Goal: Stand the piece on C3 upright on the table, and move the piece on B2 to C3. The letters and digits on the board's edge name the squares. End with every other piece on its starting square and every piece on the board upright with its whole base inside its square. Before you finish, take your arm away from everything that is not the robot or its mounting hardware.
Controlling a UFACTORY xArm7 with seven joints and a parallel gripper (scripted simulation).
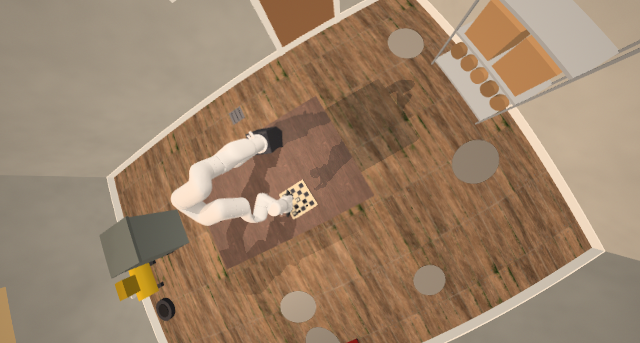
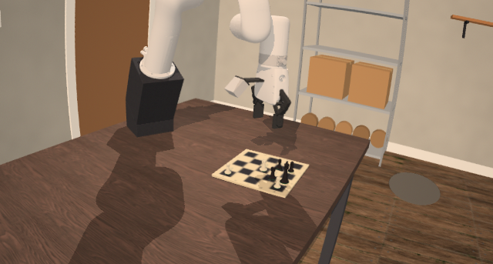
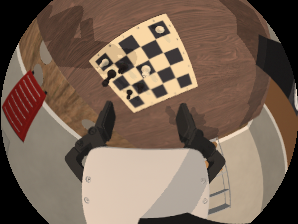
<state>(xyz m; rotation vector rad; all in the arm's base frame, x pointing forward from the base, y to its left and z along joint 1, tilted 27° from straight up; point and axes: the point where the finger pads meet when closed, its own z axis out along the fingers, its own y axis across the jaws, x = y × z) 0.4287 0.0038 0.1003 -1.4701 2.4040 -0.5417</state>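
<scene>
The chessboard lies 16 cm below my hand.
</scene>
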